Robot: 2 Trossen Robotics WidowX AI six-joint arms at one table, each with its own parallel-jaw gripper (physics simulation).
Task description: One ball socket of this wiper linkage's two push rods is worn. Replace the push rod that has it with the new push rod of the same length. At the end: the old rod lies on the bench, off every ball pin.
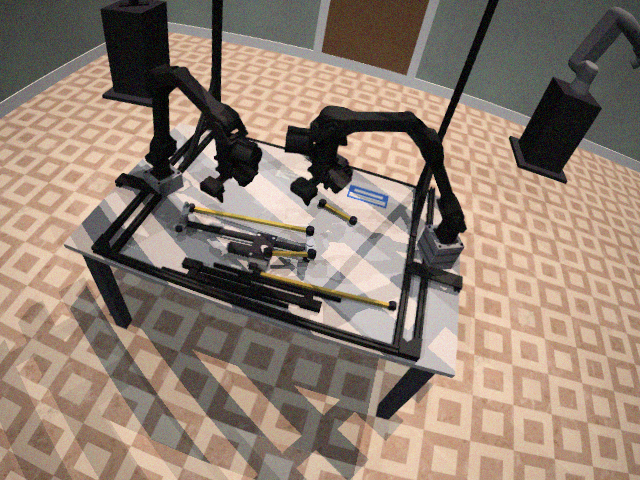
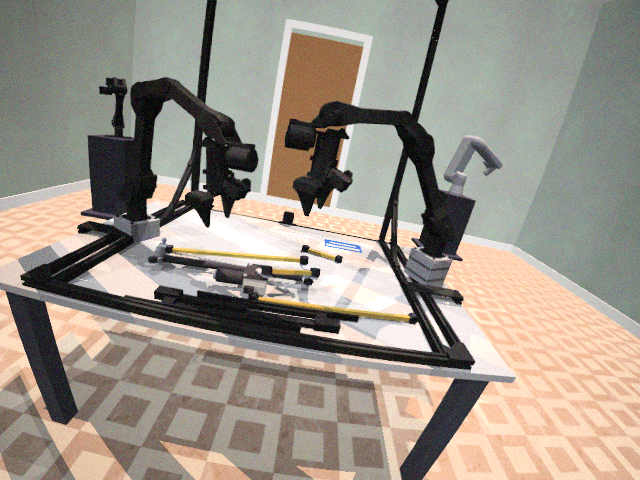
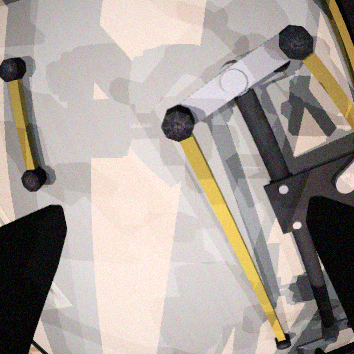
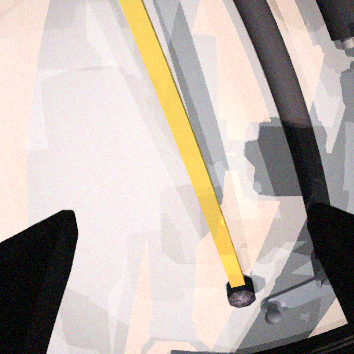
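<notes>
The linkage's long yellow push rod (image 1: 250, 219) (image 2: 235, 254) (image 3: 215, 205) (image 4: 185, 135) has its right socket (image 3: 178, 123) at the pale crank (image 3: 210, 100). Its left socket (image 4: 241, 295) lies beside a bare ball pin (image 4: 272, 314) (image 2: 163, 240). The linkage's short push rod (image 1: 290, 253) (image 2: 292, 272) runs from motor to crank. Loose are a short rod (image 1: 337, 212) (image 2: 321, 253) (image 3: 22, 125) behind and a long rod (image 1: 325, 289) (image 2: 336, 308) in front. My right gripper (image 1: 233, 192) (image 2: 217, 220) (image 4: 196, 220) is open above the long rod's left part. My left gripper (image 1: 318, 196) (image 2: 314, 209) (image 3: 187, 215) is open, above and behind its right end. Socket wear cannot be told.
A blue outlined rectangle (image 1: 387, 200) (image 2: 343, 242) is marked at the back right. The dark motor (image 1: 248, 250) (image 2: 230, 275) sits mid-linkage. Black rails and blocks (image 1: 188, 263) (image 2: 168, 293) lie along the front edge, beside the loose long rod. Frame beams border the table.
</notes>
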